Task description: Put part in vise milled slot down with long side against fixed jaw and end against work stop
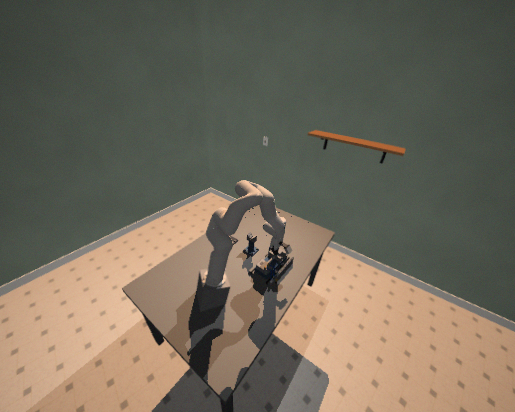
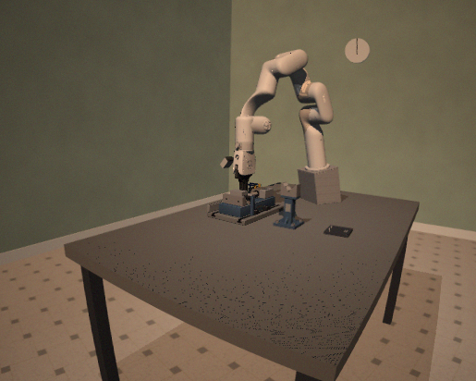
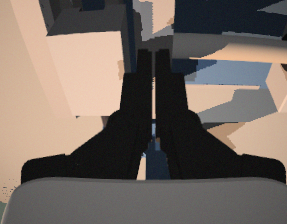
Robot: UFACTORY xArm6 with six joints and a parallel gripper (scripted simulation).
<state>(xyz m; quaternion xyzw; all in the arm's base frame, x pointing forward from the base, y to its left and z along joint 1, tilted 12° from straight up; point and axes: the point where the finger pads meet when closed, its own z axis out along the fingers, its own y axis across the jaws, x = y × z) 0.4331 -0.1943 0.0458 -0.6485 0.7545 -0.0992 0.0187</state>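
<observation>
My hand is 30 mm short of the part, 30 mm above it and 10 mm to the left of it. From my hand the other things lie so: air cylinder rod (50 mm behind, 40 mm below, 10 mm to the left); work stop (40 mm to the left, 40 mm ahead, 30 mm below); vise base rail (90 mm to the right, 90 mm below, 50 mm behind).
</observation>
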